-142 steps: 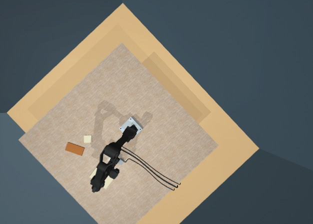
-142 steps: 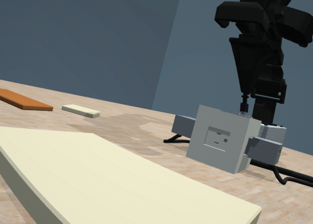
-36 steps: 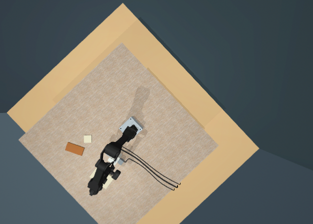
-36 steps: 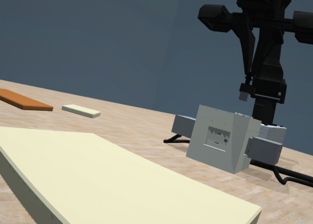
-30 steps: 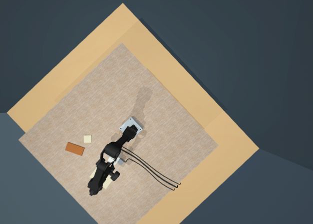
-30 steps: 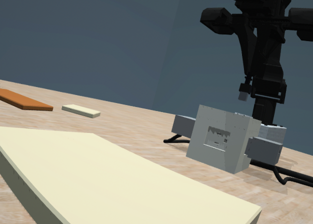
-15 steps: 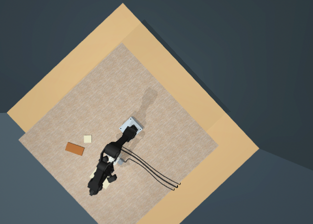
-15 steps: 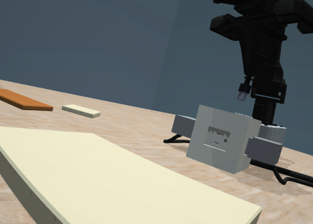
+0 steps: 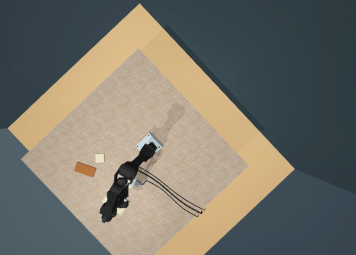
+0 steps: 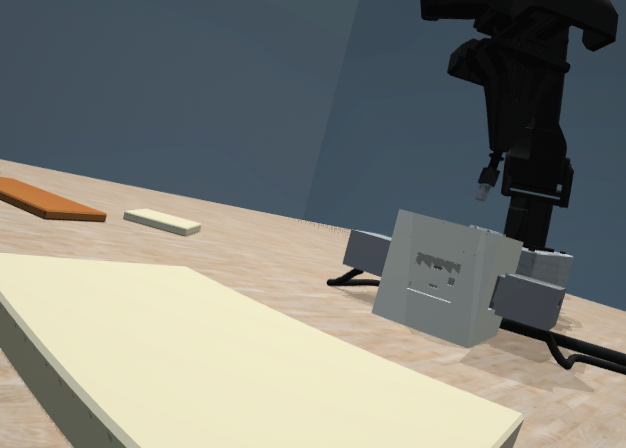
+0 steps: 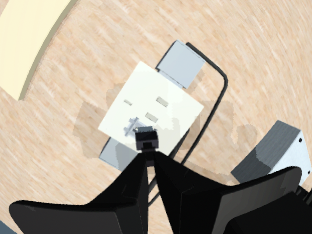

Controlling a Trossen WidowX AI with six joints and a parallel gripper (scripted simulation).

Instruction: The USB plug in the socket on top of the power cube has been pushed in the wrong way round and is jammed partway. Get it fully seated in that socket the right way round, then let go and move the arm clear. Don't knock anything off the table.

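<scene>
Now: the dark USB plug 2 cm below my gripper tip. Also, from my gripper tip: large cream slab: 23 cm ahead, 6 cm to the left, 13 cm below; orange slab: 27 cm ahead, 29 cm to the right, 13 cm below; small cream tile: 12 cm ahead, 29 cm to the right, 13 cm below.
</scene>
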